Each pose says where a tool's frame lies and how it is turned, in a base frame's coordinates. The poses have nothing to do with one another.
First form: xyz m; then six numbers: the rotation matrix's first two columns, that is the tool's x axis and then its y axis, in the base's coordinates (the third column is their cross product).
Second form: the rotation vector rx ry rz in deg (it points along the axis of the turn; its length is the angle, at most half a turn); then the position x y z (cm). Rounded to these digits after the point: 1 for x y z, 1 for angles.
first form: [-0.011 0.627 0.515 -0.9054 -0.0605 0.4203 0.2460 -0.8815 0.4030]
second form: [-34.6 -39.3 -162.5 -1.1 62.7 51.5]
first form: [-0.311 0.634 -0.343 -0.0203 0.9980 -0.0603 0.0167 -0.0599 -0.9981]
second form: [-71.9 -69.2 72.3 -31.1 63.4 -34.3]
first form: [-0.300 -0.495 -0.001 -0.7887 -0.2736 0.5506 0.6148 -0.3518 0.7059]
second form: [-26.4 -76.6 -123.8 -30.0 -49.5 -0.1]
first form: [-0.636 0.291 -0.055 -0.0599 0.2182 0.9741 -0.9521 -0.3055 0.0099]
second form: [71.1 -51.2 88.8 -63.6 29.1 -5.5]
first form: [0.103 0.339 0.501 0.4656 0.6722 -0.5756 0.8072 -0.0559 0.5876]
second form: [102.0 72.2 -10.4 10.3 33.9 50.1]
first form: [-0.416 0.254 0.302 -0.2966 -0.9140 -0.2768 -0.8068 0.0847 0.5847]
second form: [100.7 -125.5 -57.4 -41.6 25.4 30.2]
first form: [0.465 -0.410 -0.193 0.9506 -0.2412 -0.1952 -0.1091 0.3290 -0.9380]
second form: [-71.0 18.6 -5.1 46.5 -41.0 -19.3]
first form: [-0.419 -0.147 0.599 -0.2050 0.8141 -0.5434 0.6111 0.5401 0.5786]
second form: [66.5 109.8 17.0 -41.9 -14.7 59.9]
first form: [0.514 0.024 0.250 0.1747 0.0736 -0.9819 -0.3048 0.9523 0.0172]
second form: [-11.4 78.6 15.5 51.4 2.4 25.0]
